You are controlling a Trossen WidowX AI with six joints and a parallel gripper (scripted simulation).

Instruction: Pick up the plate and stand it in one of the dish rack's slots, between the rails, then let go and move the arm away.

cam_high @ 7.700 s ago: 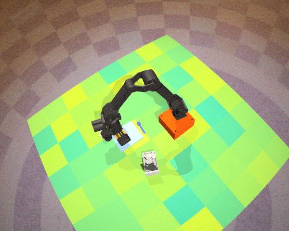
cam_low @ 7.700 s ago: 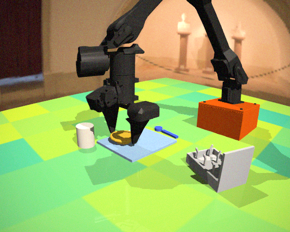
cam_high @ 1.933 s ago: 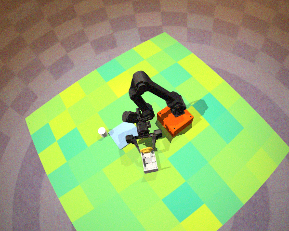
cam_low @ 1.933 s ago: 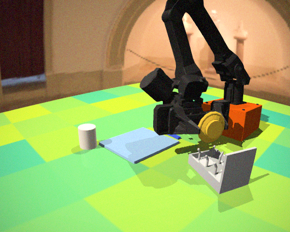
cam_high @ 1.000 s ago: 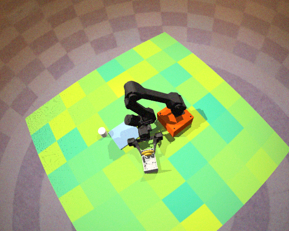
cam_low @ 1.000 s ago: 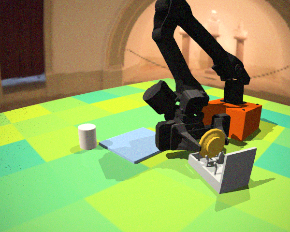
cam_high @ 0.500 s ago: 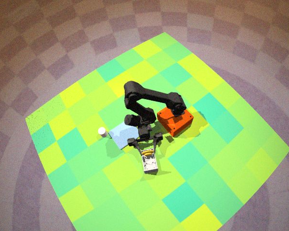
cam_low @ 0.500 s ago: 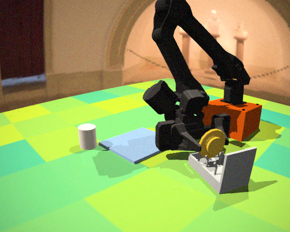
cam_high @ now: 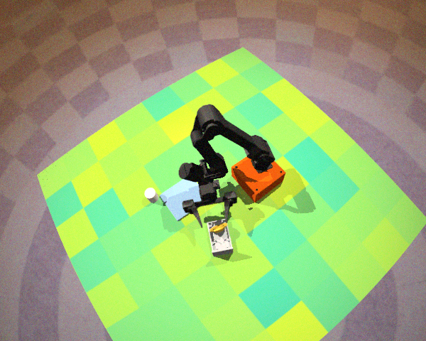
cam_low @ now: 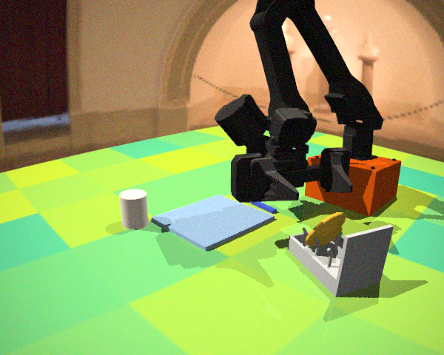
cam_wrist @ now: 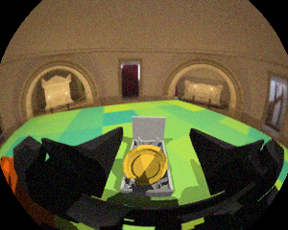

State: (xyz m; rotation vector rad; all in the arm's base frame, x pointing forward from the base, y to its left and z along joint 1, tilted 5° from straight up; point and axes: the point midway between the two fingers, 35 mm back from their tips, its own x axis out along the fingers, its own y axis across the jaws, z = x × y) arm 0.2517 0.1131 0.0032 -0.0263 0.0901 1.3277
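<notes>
Right now the yellow plate is 1 cm behind my gripper tip and 6 cm below it. Also, from my gripper tip: grey dish rack (3 cm to the left, 7 cm below); blue spoon (4 cm behind, 20 cm to the right, 9 cm below); light blue mat (6 cm ahead, 18 cm to the right, 9 cm below).
</notes>
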